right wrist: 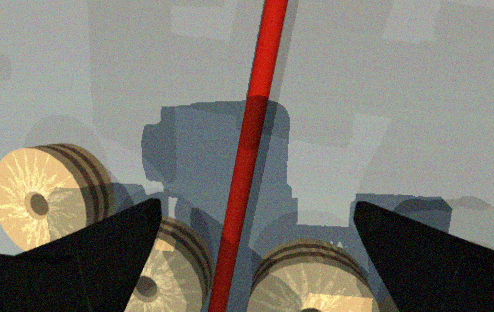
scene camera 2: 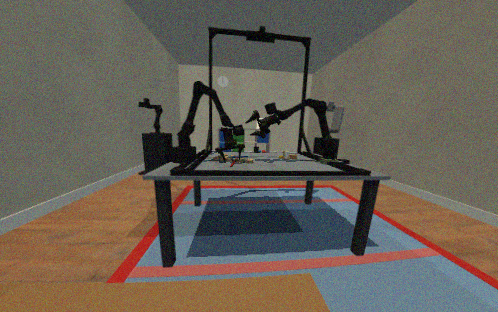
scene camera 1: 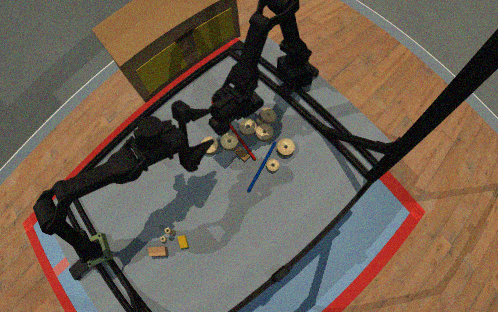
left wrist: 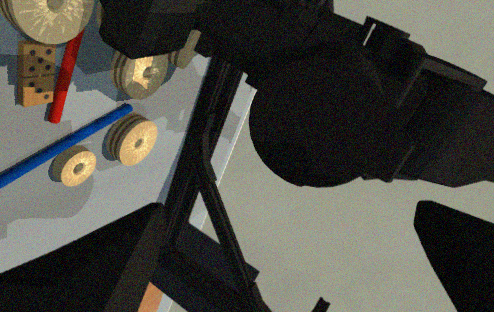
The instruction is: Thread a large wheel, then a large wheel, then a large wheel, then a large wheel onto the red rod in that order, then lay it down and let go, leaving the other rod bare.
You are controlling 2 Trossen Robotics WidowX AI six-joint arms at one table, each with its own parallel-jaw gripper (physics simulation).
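Places are measured from the left arm's base along level axes (x ahead, y left, z up), in millimetres.
Pixels of known places: left gripper, between the fingertips: (scene camera 2: 247,129) (scene camera 1: 212,125) (left wrist: 289,214); right gripper, between the fingertips: (right wrist: 259,209) (scene camera 2: 232,161) (scene camera 1: 233,124); left arm's base, origin of its link: (scene camera 2: 328,158) (scene camera 1: 94,250); right arm's base, origin of its link: (scene camera 2: 184,146) (scene camera 1: 295,63).
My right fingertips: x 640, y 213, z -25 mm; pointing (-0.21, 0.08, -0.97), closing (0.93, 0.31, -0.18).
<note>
For each thing: its top centre in the pictures, then the offset to it from my right fingertips.
- red rod, centre of its top: (right wrist: 232,223) (scene camera 1: 232,128) (scene camera 2: 234,160) 9 mm back, 11 mm right, 1 mm up
- large wheel, centre of its top: (left wrist: 139,143) (scene camera 1: 285,146) 116 mm ahead, 153 mm right, 12 mm up
- bare blue rod, centre of its top: (left wrist: 54,154) (scene camera 1: 262,165) 21 mm ahead, 173 mm right, 1 mm up
- small wheel, centre of its top: (left wrist: 79,168) (scene camera 1: 272,164) 53 mm ahead, 187 mm right, 4 mm up
- small brown block, centre of its top: (left wrist: 39,75) (scene camera 1: 241,153) 18 mm back, 108 mm right, 1 mm down
- yellow block, centre of its top: (scene camera 1: 182,241) 310 mm back, 295 mm right, 6 mm up
- wooden block, centre of its top: (scene camera 1: 156,251) 403 mm back, 296 mm right, 21 mm up
The red rod (scene camera 1: 243,143) (scene camera 2: 233,163) (right wrist: 246,161) lies bare on the table. Its far end is hidden under my right gripper (scene camera 1: 227,122) (scene camera 2: 230,153) (right wrist: 255,210), which is open just above the table with one finger on each side of the rod. Several large wheels (scene camera 1: 229,140) (scene camera 1: 247,126) (scene camera 1: 264,131) lie flat around the rod; two of them (right wrist: 174,272) (right wrist: 314,275) show below the fingers in the right wrist view. Another large wheel (scene camera 1: 285,147) (left wrist: 132,142) lies by the bare blue rod (scene camera 1: 261,167) (left wrist: 109,117). My left gripper (scene camera 1: 199,155) (scene camera 2: 251,126) is open and empty, high above the table.
A small wheel (scene camera 1: 272,164) lies beside the blue rod, and a small brown block (scene camera 1: 242,153) touches the red rod. At the front left are two tiny wheels (scene camera 1: 167,230), a yellow block (scene camera 1: 183,241) and a wooden block (scene camera 1: 158,251). Black frame rails (scene camera 1: 309,244) border the table.
</note>
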